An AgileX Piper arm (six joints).
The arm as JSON. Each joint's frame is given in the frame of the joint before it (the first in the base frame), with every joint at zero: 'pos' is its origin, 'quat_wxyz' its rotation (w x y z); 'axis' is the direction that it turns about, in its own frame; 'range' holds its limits. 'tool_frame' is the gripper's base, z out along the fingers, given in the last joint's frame.
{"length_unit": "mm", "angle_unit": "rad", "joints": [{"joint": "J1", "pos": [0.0, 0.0, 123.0], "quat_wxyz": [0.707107, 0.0, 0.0, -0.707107], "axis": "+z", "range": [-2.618, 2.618]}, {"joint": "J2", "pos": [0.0, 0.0, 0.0], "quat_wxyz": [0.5, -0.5, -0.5, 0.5], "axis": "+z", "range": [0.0, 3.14]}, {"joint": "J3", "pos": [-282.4, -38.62, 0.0], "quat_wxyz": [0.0, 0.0, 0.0, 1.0], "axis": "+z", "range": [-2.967, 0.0]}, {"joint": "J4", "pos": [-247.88, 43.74, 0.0], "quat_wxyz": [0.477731, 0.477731, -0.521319, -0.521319], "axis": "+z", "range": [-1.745, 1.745]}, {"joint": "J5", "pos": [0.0, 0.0, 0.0], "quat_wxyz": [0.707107, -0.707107, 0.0, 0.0], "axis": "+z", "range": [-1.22, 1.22]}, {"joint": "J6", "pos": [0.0, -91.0, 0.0], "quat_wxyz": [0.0, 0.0, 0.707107, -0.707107], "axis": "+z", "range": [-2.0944, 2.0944]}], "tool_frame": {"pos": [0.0, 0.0, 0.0], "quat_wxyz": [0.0, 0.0, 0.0, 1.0]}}
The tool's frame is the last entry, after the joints.
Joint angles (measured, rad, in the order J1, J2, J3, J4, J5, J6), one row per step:
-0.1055, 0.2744, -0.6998, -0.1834, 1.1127, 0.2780
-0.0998, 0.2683, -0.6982, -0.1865, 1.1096, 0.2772
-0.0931, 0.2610, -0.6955, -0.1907, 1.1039, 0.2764
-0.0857, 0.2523, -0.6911, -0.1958, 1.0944, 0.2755
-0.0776, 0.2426, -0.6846, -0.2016, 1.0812, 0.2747
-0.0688, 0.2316, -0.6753, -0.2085, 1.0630, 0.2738
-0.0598, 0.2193, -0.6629, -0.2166, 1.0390, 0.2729
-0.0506, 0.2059, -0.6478, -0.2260, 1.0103, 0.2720
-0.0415, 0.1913, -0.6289, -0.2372, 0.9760, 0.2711
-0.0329, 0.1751, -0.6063, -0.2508, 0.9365, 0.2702
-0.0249, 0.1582, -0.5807, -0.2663, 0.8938, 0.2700
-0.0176, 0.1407, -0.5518, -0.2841, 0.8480, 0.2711
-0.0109, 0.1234, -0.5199, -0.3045, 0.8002, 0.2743
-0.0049, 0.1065, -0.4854, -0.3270, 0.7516, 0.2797
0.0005, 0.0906, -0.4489, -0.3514, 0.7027, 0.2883
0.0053, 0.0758, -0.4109, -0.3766, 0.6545, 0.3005
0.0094, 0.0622, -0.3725, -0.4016, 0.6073, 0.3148
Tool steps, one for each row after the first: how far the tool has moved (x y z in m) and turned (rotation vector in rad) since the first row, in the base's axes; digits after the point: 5 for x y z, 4 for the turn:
-0.00089, -0.00002, -0.00006, -0.0044, -0.0070, 0.0051
-0.00179, -0.00010, -0.00019, -0.0102, -0.0166, 0.0111
-0.00261, -0.00022, -0.00048, -0.0174, -0.0294, 0.0180
-0.00325, -0.00037, -0.00106, -0.0257, -0.0448, 0.0258
-0.00363, -0.00057, -0.00200, -0.0358, -0.0635, 0.0348
-0.00370, -0.00082, -0.00331, -0.0476, -0.0859, 0.0444
-0.00351, -0.00109, -0.00498, -0.0612, -0.1113, 0.0547
-0.00294, -0.00141, -0.00722, -0.0772, -0.1394, 0.0654
-0.00214, -0.00177, -0.01003, -0.0960, -0.1703, 0.0759
-0.00108, -0.00213, -0.01339, -0.1163, -0.2020, 0.0861
0.00029, -0.00248, -0.01742, -0.1380, -0.2340, 0.0956
0.00201, -0.00282, -0.02214, -0.1605, -0.2651, 0.1044
0.00405, -0.00308, -0.02758, -0.1831, -0.2942, 0.1126
0.00641, -0.00324, -0.03364, -0.2045, -0.3210, 0.1205
0.00900, -0.00323, -0.04032, -0.2232, -0.3453, 0.1283
0.01171, -0.00302, -0.04734, -0.2394, -0.3673, 0.1366

